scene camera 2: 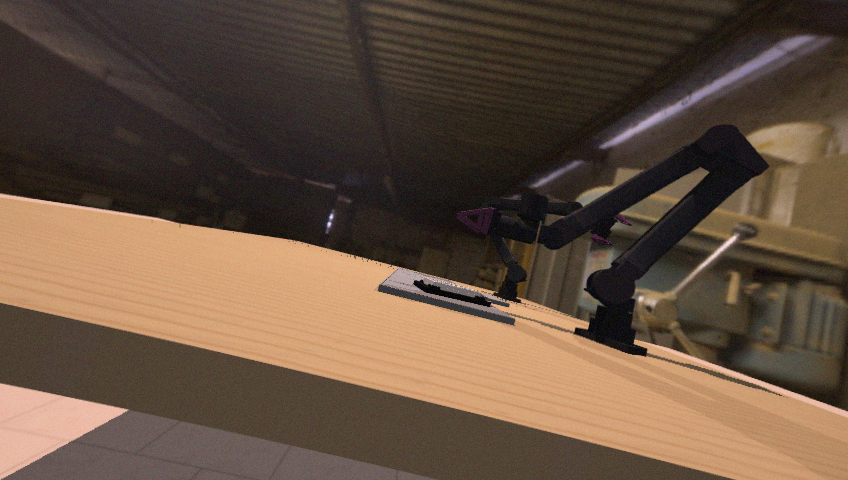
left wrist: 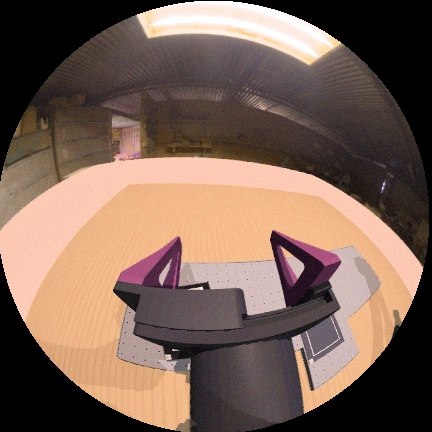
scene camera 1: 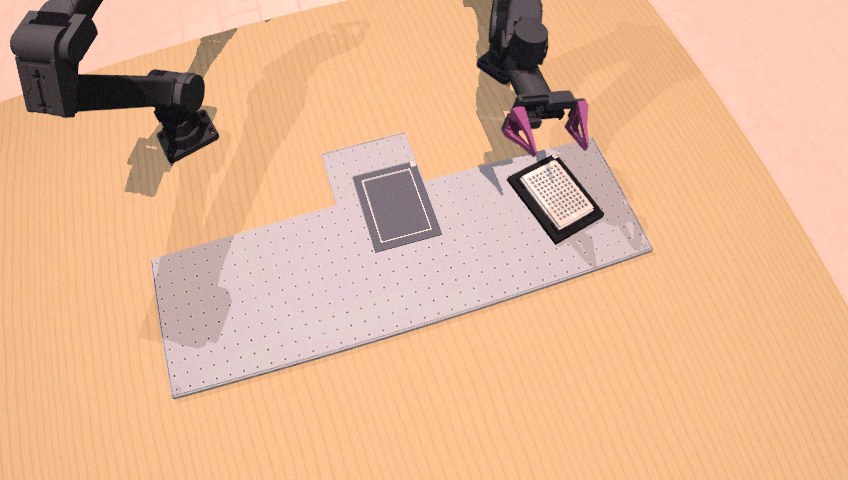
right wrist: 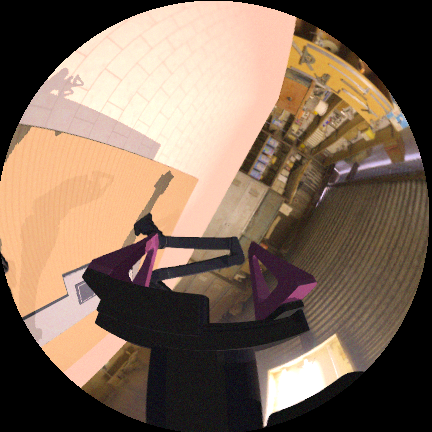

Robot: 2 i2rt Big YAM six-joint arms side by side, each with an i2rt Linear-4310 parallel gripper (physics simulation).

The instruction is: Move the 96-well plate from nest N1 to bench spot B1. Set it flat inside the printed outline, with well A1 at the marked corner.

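Frame: origin at the left arm's base, x right, y ahead, z up, level; centimetres.
Seen in the pictures: left gripper, fingertip midpoint: (scene camera 2: 458,215) (left wrist: 226,238) (scene camera 1: 561,151); right gripper, fingertip midpoint: (scene camera 2: 622,234) (right wrist: 204,242); left arm's base, link origin: (scene camera 2: 608,344) (right wrist: 142,223); right arm's base, link origin: (scene camera 2: 506,299) (scene camera 1: 188,138).
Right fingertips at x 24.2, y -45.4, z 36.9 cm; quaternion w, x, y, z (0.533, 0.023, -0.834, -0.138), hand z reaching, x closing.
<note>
Pixels of each thing's top centre, then the offset from my right fingertips to it. "pt": a spot on its surface instead. Level surfaces: height alone.
- white 96-well plate, top centre: (scene camera 1: 557,191) (scene camera 2: 452,284) dx -2.0, dy +75.6, dz -33.0 cm
- black nest, top centre: (scene camera 1: 557,194) (left wrist: 188,317) (scene camera 2: 451,288) dx -2.0, dy +75.6, dz -33.9 cm
- dark pad, surface spot: (scene camera 1: 397,206) pt dx +20.7, dy +55.2, dz -35.5 cm
- grey perforated board, surface height: dz -35.7 cm
- wooden table, surface height: dz -36.9 cm
The white 96-well plate (scene camera 1: 557,195) sits in the black nest (scene camera 1: 559,235) (scene camera 2: 455,294) near the right end of the grey board; in the left wrist view my gripper hides most of it. The bench spot, a dark pad (scene camera 1: 397,206) (left wrist: 324,339) with a white printed outline, lies left of the nest in scene camera 1, with a small white mark at its upper right corner. My left gripper (scene camera 1: 561,151) (scene camera 2: 459,217) (left wrist: 226,238) is open and empty, above the board by the nest's upper edge. My right gripper (scene camera 2: 618,230) is open and empty, raised away from the board.
The grey perforated board (scene camera 1: 285,297) (scene camera 2: 389,282) (left wrist: 235,280) lies on the wooden table (scene camera 1: 416,404) (scene camera 2: 238,285). The right arm's base (scene camera 1: 187,136) stands at the upper left in scene camera 1. The left arm's base (scene camera 2: 609,333) stands right of the board in scene camera 2.
</note>
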